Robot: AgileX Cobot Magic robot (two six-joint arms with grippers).
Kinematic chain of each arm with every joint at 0, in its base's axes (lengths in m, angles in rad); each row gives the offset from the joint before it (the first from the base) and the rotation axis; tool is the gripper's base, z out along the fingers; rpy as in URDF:
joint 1: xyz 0 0 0.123 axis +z
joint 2: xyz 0 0 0 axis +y
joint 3: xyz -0.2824 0 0.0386 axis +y
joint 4: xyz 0.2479 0 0.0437 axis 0.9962 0 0.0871
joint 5: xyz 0 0 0 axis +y
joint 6: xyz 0.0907 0 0.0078 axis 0.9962 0 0.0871
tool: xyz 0 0 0 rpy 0 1.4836 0
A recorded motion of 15 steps. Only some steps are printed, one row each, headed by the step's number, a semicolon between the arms.
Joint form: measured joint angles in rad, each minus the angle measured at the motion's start. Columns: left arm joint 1, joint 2, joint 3, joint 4, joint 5, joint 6; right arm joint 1, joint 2, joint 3, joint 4, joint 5, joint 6.
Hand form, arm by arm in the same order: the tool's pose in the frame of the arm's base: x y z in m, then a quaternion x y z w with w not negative. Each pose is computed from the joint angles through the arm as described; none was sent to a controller.
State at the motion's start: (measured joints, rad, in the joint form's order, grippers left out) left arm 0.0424 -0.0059 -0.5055 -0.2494 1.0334 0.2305; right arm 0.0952 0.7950 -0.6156 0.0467 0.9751 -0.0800
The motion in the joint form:
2: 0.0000 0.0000 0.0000 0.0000 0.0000 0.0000; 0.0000 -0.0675 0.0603 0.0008 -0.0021 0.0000
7: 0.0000 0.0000 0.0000 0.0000 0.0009 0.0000; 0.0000 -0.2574 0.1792 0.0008 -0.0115 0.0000
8: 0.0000 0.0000 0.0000 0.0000 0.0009 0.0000; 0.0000 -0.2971 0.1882 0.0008 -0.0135 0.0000
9: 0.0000 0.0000 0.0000 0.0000 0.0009 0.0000; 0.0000 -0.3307 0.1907 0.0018 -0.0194 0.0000
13: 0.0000 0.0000 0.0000 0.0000 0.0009 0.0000; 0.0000 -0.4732 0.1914 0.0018 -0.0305 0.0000
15: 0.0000 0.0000 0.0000 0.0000 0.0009 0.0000; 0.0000 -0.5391 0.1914 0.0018 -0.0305 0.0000
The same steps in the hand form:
2: -0.0059 -0.0196 0.2829 0.08234 0.83238 -0.05056 0.54572; 0.1102 0.0141 0.2609 -0.07668 0.96402 0.02430 0.25335
7: -0.0059 -0.0196 0.2828 0.08242 0.83261 -0.05060 0.54534; 0.0783 0.0110 0.2437 -0.07641 0.95304 0.02483 0.29200
8: -0.0059 -0.0196 0.2828 0.08242 0.83261 -0.05060 0.54534; 0.0732 0.0106 0.2441 -0.07631 0.94812 0.02505 0.30759
9: -0.0059 -0.0196 0.2828 0.08242 0.83261 -0.05060 0.54534; 0.0695 0.0103 0.2461 -0.07594 0.94226 0.02575 0.32513
13: -0.0059 -0.0196 0.2828 0.08242 0.83261 -0.05060 0.54534; 0.0521 0.0086 0.2554 -0.07506 0.91463 0.02668 0.39637
15: -0.0059 -0.0196 0.2828 0.08242 0.83261 -0.05060 0.54534; 0.0433 0.0077 0.2585 -0.07465 0.90105 0.02707 0.42639

